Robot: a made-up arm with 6 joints.
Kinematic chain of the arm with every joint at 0, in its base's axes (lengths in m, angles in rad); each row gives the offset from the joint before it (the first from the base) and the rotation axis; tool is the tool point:
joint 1: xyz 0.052 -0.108 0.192 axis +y
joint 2: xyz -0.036 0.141 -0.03 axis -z
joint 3: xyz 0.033 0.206 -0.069 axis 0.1 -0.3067 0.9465
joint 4: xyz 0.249 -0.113 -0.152 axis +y
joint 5: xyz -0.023 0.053 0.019 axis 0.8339 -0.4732 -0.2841
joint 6: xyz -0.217 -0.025 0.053 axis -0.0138 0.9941 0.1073
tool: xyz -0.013 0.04 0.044
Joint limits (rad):
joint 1: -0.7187..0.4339
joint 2: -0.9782..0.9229
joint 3: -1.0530..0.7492
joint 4: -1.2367..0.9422
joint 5: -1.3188..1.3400
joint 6: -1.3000..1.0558
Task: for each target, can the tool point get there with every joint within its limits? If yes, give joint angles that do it. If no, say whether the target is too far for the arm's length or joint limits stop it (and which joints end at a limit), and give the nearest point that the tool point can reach.
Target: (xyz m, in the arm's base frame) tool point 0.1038 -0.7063 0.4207
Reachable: no: joint limits stop it (at a limit: joint 1, joint 2, joint 4, joint 5) | nearest point 0.2025 -0.1750 0.2761 | short by 0.559 m
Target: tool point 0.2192 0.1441 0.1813
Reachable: yes | joints -0.5055 0.6027 0.5317 0.0748 -0.2596 0.4620
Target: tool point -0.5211 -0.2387 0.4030
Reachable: no: joint limits stop it (at a limit: joint 1, joint 2, joint 3) | nearest point -0.2812 0.1017 0.1057 | short by 0.512 m
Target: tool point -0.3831 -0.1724 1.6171
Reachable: no: too far | nearest point 0.2659 0.0835 0.5086 | short by 1.310 m
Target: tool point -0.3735 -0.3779 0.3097
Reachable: no: joint limits stop it (at a limit: joint 1, joint 2, joint 3, joint 6) | nearest point -0.2845 0.0993 0.0997 | short by 0.529 m
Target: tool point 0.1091 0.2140 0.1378
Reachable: yes | joints -0.2762 0.1093 0.4879 0.0799 -0.7285 -0.8796
